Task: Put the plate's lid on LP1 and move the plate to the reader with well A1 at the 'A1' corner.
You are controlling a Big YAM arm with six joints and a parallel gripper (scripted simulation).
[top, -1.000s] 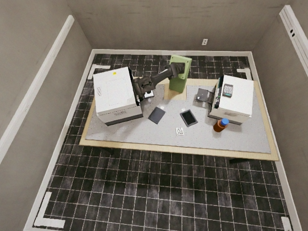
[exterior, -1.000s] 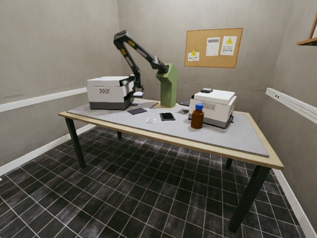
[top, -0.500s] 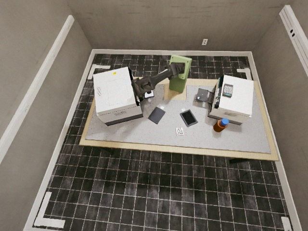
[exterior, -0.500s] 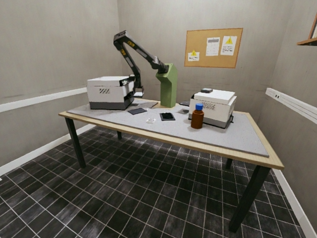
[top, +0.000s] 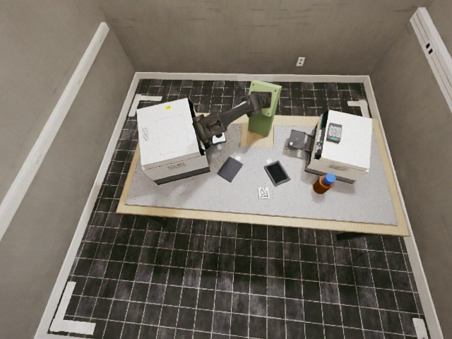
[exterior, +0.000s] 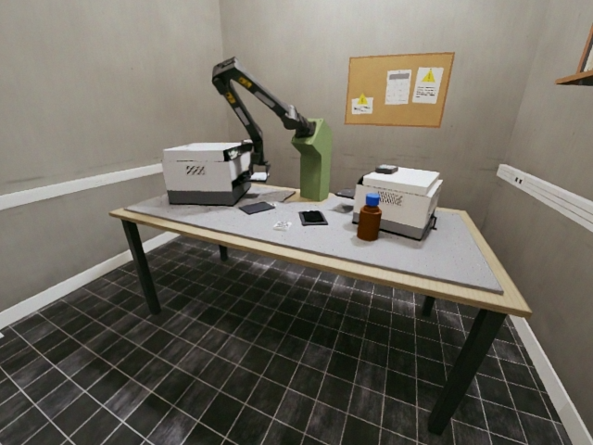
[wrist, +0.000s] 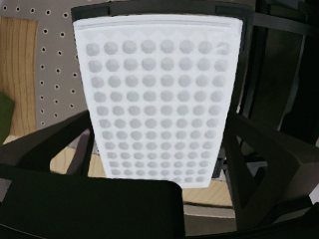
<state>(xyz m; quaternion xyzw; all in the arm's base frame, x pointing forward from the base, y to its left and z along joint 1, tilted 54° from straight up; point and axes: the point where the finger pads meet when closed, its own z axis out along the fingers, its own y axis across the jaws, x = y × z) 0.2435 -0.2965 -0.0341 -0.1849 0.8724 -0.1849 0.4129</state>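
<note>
The white well plate is right at my hand. Also, from my hand: brown capped bottle (330 mm ahead, 690 mm to the left, 20 mm below); then dark flat lid (230 mm ahead, 420 mm to the left, 120 mm below).
</note>
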